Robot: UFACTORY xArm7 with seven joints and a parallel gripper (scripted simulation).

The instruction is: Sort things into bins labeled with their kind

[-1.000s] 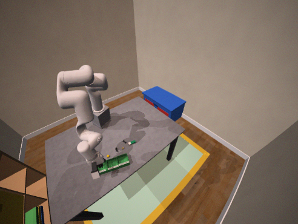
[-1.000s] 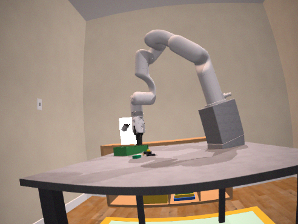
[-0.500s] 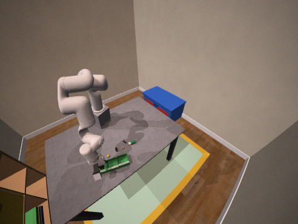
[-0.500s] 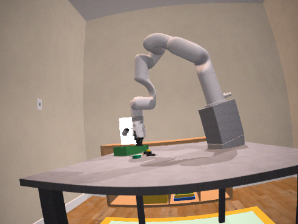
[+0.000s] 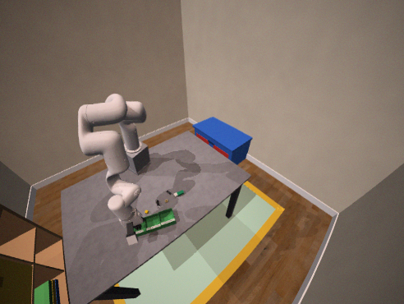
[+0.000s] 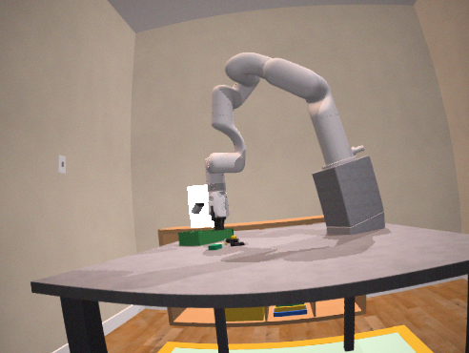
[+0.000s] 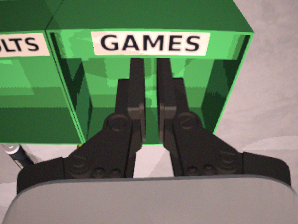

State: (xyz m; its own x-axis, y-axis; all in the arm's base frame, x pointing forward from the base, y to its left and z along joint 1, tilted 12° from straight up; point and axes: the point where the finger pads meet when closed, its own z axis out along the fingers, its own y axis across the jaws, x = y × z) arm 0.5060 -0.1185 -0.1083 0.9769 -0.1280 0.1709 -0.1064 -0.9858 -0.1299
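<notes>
Right now the green three-compartment bin is 10 mm ahead of my hand, 80 mm to the left of it and 10 mm below it. From my hand the other things lie so: yellow nut 90 mm behind, 200 mm to the left, 30 mm below; black cylinder 100 mm behind, 150 mm to the left, 30 mm below; small black object 150 mm behind, 240 mm to the left, 30 mm below.
</notes>
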